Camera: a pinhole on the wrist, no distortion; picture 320 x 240 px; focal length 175.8 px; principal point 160.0 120.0 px. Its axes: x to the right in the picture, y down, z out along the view. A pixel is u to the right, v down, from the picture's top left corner.
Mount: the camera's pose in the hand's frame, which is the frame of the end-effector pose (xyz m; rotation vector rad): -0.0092 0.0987 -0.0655 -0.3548 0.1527 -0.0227
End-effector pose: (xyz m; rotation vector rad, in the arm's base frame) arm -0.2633 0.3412 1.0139 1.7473 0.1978 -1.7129
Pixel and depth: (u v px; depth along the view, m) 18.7 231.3 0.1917
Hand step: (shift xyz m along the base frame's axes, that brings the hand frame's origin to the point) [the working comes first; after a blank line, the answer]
In the camera's frame: -0.1541 0.1214 0.1917

0.0625 -0.2235 0.2325
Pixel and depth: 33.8 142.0 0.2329
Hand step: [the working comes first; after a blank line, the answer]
In the camera's frame: -0.1672 0.0291 0.2329

-0.0371 -0.2065 0.2197
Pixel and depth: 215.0 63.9 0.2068
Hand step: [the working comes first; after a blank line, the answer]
In the camera's frame: 0.0647 -0.0660 0.2068

-0.0479 -0.1863 -0.0313
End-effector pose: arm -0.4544 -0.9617 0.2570 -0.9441 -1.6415 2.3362
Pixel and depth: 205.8 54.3 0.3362
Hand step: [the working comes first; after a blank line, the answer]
In the camera's frame: 0.0876 -0.1256 0.3362

-0.2356 -0.2013 -0.0769
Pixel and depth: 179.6 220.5 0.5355
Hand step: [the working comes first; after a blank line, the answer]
In the camera's frame: 0.0597 0.3061 0.5355

-0.1453 -0.4207 -0.4900
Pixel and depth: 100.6 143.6 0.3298
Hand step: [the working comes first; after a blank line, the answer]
In the camera's frame: -0.1114 0.0443 0.3298

-0.0181 -0.3270 -0.1505
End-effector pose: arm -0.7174 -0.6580 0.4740 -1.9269 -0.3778 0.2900
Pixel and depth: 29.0 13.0 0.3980
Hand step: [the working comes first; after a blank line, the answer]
In the camera's frame: -0.2966 -0.2422 0.3980

-0.3786 0.2632 -0.1758
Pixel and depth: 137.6 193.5 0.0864
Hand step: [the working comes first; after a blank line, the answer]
In the camera's frame: -0.0110 0.0361 0.0864

0.0126 -0.0570 -0.1522
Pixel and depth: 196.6 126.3 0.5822
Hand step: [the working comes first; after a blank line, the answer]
In the camera's frame: 0.1212 0.0209 0.5822

0.0551 0.3499 -0.4623
